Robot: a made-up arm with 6 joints.
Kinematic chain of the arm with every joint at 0, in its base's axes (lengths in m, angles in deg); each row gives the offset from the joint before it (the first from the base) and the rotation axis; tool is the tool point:
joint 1: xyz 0 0 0.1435 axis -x
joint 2: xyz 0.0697 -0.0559 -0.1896 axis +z
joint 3: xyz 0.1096 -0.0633 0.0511 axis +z
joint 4: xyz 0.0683 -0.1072 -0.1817 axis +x
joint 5: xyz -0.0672 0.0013 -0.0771 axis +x
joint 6: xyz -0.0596 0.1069 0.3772 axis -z
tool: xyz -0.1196 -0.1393 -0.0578
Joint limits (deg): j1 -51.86..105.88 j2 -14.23..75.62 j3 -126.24..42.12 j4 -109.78..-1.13 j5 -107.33..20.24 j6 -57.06..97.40
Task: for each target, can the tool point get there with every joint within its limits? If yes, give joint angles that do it. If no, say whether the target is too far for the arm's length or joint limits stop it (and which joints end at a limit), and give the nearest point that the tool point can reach.
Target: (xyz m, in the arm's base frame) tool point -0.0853 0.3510 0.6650
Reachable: no: joint limits stop it (at a limit: joint 1, joint 2, joint 3, joint 4, joint 5) | nearest point 0.0196 0.0351 0.5353 | short by 0.357 m
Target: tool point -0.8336 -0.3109 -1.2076
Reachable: no: too far | nearest point -0.2622 -0.1668 -0.5814 | short by 0.860 m
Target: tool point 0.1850 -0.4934 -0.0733
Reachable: yes | joints 64.58 -3.49 -27.02 -61.80 -75.08 -44.15
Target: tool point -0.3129 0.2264 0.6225
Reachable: no: joint limits stop it (at a limit: joint 1, joint 2, joint 4, joint 5) | nearest point -0.0705 0.0003 0.4853 | short by 0.359 m
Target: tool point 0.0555 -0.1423 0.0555
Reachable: yes | joints -7.96 19.28 -50.71 -13.66 2.28 -33.99
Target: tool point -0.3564 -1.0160 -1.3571
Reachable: no: too far | nearest point -0.0465 -0.4858 -0.5741 | short by 0.995 m
